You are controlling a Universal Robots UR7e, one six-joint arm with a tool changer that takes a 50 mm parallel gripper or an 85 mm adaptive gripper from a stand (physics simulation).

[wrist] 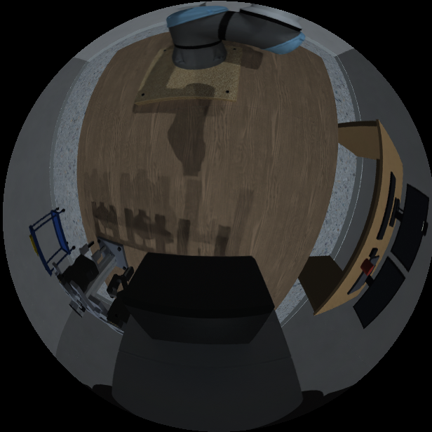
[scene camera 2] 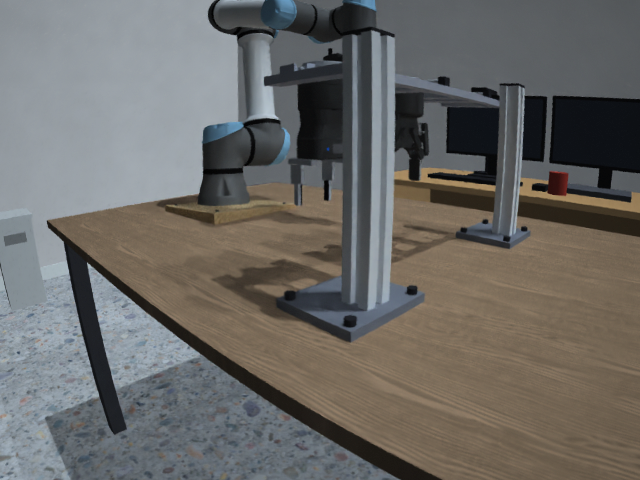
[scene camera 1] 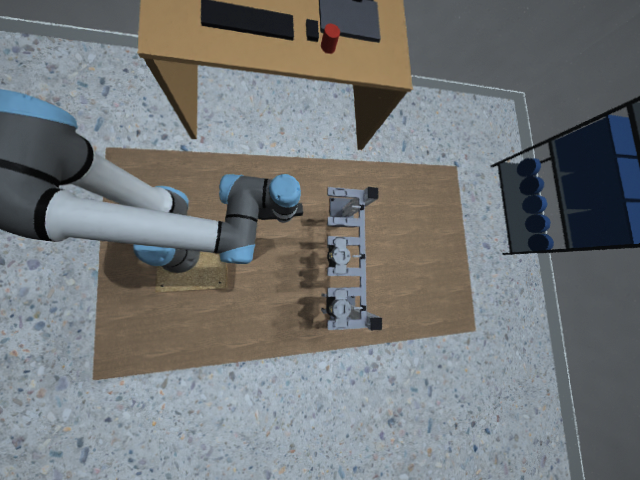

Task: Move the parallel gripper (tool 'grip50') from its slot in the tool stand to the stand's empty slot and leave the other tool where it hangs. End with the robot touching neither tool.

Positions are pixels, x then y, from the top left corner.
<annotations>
parallel gripper: wrist; scene camera 2 320, 104; scene camera 1
same spot on parallel gripper: [wrist: 84, 270] = [scene camera 1: 330, 297]
</annotations>
